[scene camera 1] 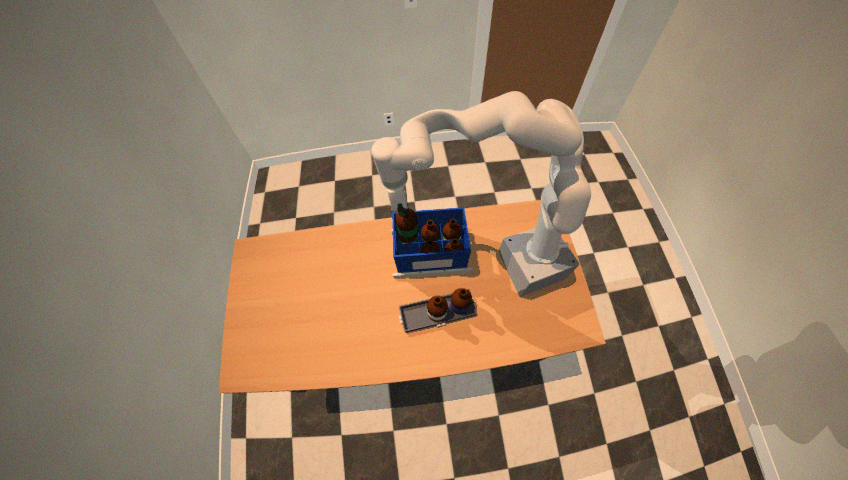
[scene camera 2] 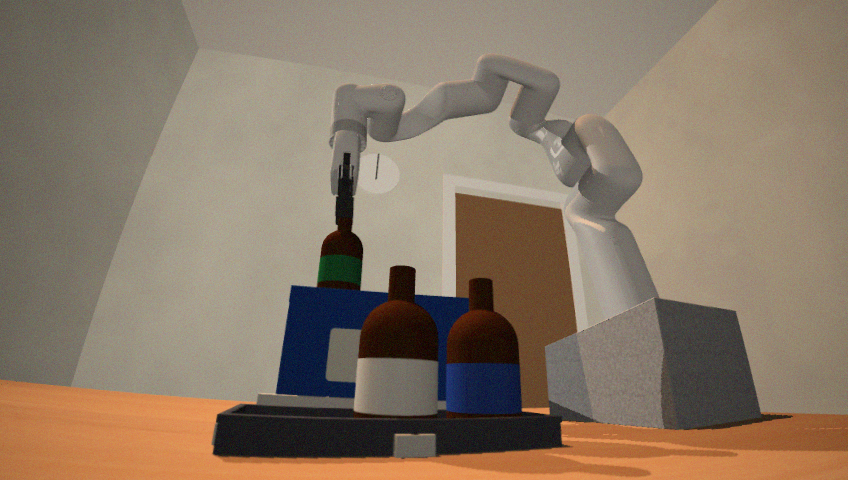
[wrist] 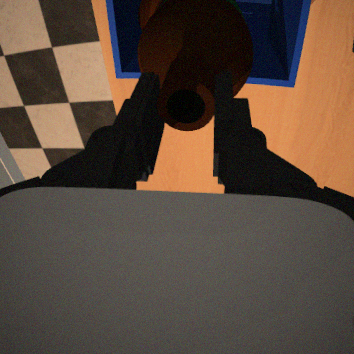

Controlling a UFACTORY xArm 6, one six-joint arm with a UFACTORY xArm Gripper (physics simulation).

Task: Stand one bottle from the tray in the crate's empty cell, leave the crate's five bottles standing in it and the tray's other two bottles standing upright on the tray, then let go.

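My gripper is shut on the neck of the green-labelled brown bottle. It holds the bottle nearly upright over the left end of the blue crate. The bottle's bottom edge is hidden behind the crate's front wall in scene camera 2; the cell below it is hidden. Several brown bottles stand in the crate's middle and right cells. A white-labelled bottle and a blue-labelled bottle stand upright on the dark tray.
The robot's grey base stands on the wooden table to the right of the crate. The tray lies in front of the crate. The crate's raised walls and dividers surround the space under the held bottle.
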